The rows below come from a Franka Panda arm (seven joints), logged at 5 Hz.
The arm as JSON. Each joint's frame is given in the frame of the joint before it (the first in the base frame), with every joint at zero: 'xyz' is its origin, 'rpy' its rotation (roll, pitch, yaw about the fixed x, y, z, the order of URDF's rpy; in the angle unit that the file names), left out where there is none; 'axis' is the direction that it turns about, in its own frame. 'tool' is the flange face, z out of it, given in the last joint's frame.
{
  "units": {
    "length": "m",
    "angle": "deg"
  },
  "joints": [
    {
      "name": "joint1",
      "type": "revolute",
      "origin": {
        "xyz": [
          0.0,
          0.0,
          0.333
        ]
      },
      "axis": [
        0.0,
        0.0,
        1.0
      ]
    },
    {
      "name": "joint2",
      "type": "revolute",
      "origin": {
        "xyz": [
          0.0,
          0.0,
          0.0
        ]
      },
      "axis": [
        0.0,
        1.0,
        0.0
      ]
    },
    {
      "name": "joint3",
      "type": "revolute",
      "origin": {
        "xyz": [
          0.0,
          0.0,
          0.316
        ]
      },
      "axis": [
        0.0,
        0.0,
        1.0
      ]
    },
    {
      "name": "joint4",
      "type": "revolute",
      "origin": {
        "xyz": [
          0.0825,
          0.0,
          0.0
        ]
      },
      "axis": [
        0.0,
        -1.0,
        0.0
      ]
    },
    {
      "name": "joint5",
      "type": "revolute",
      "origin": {
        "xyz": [
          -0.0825,
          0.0,
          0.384
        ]
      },
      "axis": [
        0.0,
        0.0,
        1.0
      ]
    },
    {
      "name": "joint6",
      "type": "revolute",
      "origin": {
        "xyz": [
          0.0,
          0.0,
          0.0
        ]
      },
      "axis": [
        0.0,
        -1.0,
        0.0
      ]
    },
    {
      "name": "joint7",
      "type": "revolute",
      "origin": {
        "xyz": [
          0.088,
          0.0,
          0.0
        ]
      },
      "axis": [
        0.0,
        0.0,
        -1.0
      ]
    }
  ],
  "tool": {
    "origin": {
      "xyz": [
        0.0,
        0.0,
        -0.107
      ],
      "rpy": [
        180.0,
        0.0,
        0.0
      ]
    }
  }
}
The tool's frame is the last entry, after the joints.
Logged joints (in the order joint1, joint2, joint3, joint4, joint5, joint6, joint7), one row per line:
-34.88 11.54 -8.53 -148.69 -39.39 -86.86 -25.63
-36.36 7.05 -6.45 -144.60 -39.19 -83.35 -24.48
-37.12 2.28 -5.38 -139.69 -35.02 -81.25 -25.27
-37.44 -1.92 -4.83 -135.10 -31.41 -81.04 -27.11
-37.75 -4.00 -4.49 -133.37 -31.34 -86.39 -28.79
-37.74 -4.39 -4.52 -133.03 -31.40 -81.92 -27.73
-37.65 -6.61 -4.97 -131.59 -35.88 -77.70 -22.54
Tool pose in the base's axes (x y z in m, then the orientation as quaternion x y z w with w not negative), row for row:
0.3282 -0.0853 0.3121 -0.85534 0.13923 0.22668 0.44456
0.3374 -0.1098 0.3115 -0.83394 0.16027 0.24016 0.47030
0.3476 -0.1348 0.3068 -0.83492 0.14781 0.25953 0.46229
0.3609 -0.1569 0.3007 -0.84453 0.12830 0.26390 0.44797
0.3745 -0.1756 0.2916 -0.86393 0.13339 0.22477 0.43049
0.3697 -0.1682 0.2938 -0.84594 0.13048 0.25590 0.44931
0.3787 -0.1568 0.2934 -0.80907 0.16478 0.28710 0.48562
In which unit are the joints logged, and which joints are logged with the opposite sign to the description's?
The joints are logged in degrees. Opposite sign: joint2, joint3, joint5, joint6.
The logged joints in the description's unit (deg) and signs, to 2 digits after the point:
-34.88 -11.54 8.53 -148.69 39.39 86.86 -25.63
-36.36 -7.05 6.45 -144.60 39.19 83.35 -24.48
-37.12 -2.28 5.38 -139.69 35.02 81.25 -25.27
-37.44 1.92 4.83 -135.10 31.41 81.04 -27.11
-37.75 4.00 4.49 -133.37 31.34 86.39 -28.79
-37.74 4.39 4.52 -133.03 31.40 81.92 -27.73
-37.65 6.61 4.97 -131.59 35.88 77.70 -22.54

